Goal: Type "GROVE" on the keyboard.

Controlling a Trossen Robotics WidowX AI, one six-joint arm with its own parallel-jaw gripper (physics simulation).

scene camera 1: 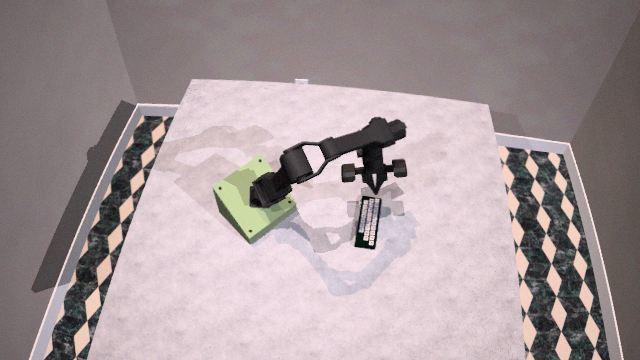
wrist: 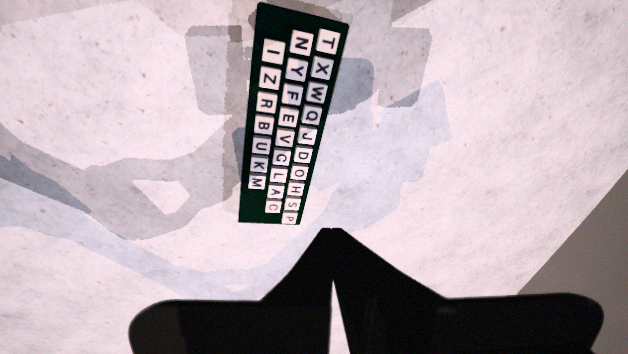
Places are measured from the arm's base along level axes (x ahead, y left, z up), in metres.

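Pixels of known places: gripper, fingertip midpoint: (scene camera 1: 376,193) (wrist: 330,237); arm's base, link origin: (scene camera 1: 259,197).
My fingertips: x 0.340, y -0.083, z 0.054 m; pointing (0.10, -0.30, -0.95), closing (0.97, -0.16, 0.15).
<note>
For each thing: its top centre in the pictures, then the offset to it from my fingertips. Level surfaces: height alone.
- dark green keyboard, top centre: (wrist: 284,143) (scene camera 1: 368,219) dz -0.119, dx -0.012, dy -0.012 m
- pale table, surface height: dz -0.136 m
- G key, top centre: (wrist: 281,158) dz -0.119, dx -0.017, dy -0.025 m
- R key, top centre: (wrist: 266,103) dz -0.119, dx -0.018, dy +0.024 m
- O key, top centre: (wrist: 299,173) dz -0.119, dx -0.005, dy -0.044 m
- V key, top centre: (wrist: 285,138) dz -0.119, dx -0.011, dy -0.008 m
- E key, top centre: (wrist: 288,117) dz -0.119, dx -0.004, dy +0.009 m
- P key, top centre: (wrist: 289,218) dz -0.119, dx -0.023, dy -0.095 m
A dark green keyboard (scene camera 1: 368,222) (wrist: 275,125) with white letter keys lies flat on the pale table (scene camera 1: 300,310) (wrist: 525,150). In the wrist view all its rows show: the G key (wrist: 281,157), the R key (wrist: 266,103), the O key (wrist: 298,173), the V key (wrist: 284,138) and the E key (wrist: 287,118). My black gripper (scene camera 1: 376,192) (wrist: 330,237) is shut and empty, its tips together. In the wrist view the tips appear just below and right of the P key (wrist: 289,218), apart from the keyboard and above the table.
The arm stands on a light green wedge-shaped base (scene camera 1: 235,200) left of the keyboard. Shadows of the arm fall over the table and partly over the keys. The table's edge (wrist: 575,232) shows at the right of the wrist view. Grey walls surround the table.
</note>
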